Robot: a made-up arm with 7 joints. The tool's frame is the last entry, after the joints.
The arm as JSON. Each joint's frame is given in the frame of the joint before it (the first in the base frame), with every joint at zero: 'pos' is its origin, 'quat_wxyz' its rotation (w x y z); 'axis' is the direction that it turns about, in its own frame. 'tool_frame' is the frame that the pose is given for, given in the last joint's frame.
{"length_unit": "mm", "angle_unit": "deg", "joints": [
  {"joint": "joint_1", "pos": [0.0, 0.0, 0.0], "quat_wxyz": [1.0, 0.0, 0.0, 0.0], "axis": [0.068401, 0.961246, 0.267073]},
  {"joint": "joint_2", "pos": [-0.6, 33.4, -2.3], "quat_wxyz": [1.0, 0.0, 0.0, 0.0], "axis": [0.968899, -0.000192, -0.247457]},
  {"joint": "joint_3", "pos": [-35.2, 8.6, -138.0], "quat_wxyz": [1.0, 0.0, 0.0, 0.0], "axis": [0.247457, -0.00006, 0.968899]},
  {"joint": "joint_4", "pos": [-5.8, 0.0, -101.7], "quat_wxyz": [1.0, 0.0, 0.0, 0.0], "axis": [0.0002, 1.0, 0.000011]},
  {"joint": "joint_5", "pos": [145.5, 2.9, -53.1], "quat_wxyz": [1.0, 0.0, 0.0, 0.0], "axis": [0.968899, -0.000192, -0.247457]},
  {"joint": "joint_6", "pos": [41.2, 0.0, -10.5], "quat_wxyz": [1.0, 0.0, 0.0, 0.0], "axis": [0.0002, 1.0, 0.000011]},
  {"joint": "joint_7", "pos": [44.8, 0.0, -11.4], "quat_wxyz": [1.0, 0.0, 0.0, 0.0], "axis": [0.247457, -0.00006, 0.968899]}
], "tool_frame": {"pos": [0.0, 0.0, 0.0], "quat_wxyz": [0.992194, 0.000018, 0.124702, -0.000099]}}
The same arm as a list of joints. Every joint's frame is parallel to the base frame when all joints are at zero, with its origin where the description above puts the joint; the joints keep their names.
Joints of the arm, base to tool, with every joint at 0 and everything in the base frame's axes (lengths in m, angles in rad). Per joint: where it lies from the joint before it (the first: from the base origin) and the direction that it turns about. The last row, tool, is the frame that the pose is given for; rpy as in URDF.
joint_1: axis 0.068403 0.961235 0.26711 xyz 0.0000 0.0000 0.0000
joint_2: axis 0.968889 -0.0002 -0.247497 xyz -0.0006 0.0334 -0.0023
joint_3: axis 0.247497 -0.0001 0.968889 xyz -0.0352 0.0086 -0.1380
joint_4: axis 0.0002 1 0 xyz -0.0058 0.0000 -0.1017
joint_5: axis 0.968889 -0.0002 -0.247497 xyz 0.1455 0.0029 -0.0531
joint_6: axis 0.0002 1 0 xyz 0.0412 0.0000 -0.0105
joint_7: axis 0.247497 -0.0001 0.968889 xyz 0.0448 0.0000 -0.0114
tool: xyz 0.0000 0.0000 0.0000 rpy 0.0000 0.2501 -0.0002

